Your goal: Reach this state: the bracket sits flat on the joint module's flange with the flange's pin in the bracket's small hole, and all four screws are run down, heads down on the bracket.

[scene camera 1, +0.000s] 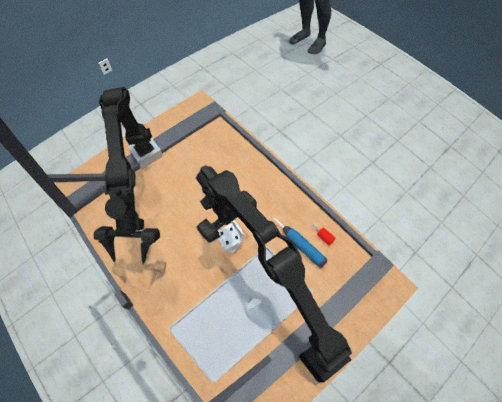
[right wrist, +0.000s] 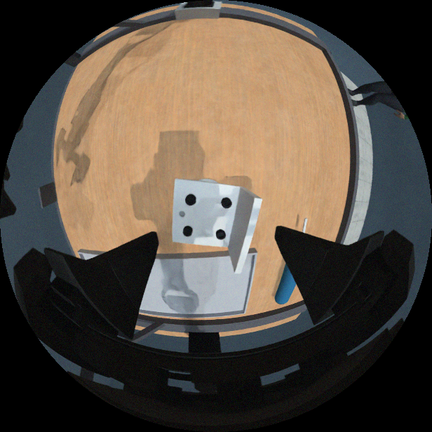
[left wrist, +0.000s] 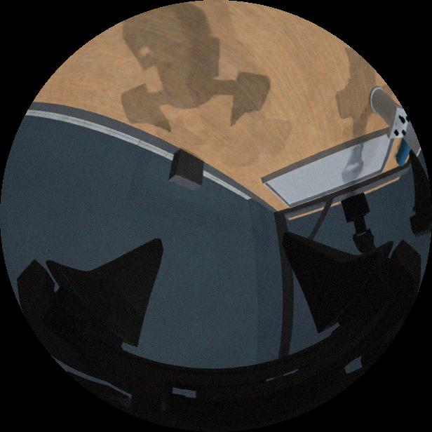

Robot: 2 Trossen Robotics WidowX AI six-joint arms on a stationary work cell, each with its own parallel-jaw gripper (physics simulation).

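Frame: origin at the left arm's base, x back, y left, z down, level; centimetres.
Seen in the pictures: left gripper, fingertip midpoint: (scene camera 1: 128,262); right gripper, fingertip midpoint: (scene camera 1: 229,227); left arm's base, link origin: (scene camera 1: 143,148); right arm's base, link origin: (scene camera 1: 327,356).
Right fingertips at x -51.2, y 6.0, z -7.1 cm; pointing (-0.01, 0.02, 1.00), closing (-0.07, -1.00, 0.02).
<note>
Offsets run from my right fingertips to a thing's top centre.
The white L-shaped bracket (scene camera 1: 229,238) (left wrist: 393,128) (right wrist: 207,216) lies on top of the upright pale joint module (left wrist: 384,104), its raised side at the right in the right wrist view. Four black screw heads (right wrist: 190,199) seem to show in its holes; how deep they sit I cannot tell. A small grey spot, at the pin's hole, shows left of them. A blue screwdriver {dz +7.3, dx -14.1, dy +17.9 cm} (scene camera 1: 306,247) (right wrist: 285,287) lies on the table. My right gripper (scene camera 1: 225,216) (right wrist: 217,235) is open and empty above the bracket. My left gripper (scene camera 1: 129,262) (left wrist: 223,242) is open and empty, away at the left.
A shallow grey tray {dz +9.8, dx -21.8, dy -11.6 cm} (scene camera 1: 200,335) (left wrist: 300,184) (right wrist: 225,297) lies in front of the joint module. A red cylinder {dz +8.0, dx -16.8, dy +26.4 cm} (scene camera 1: 326,235) with a thin grey tip lies beyond the screwdriver. Dark frame rails (scene camera 1: 300,187) edge the table. A person stands on the floor beyond the table.
</note>
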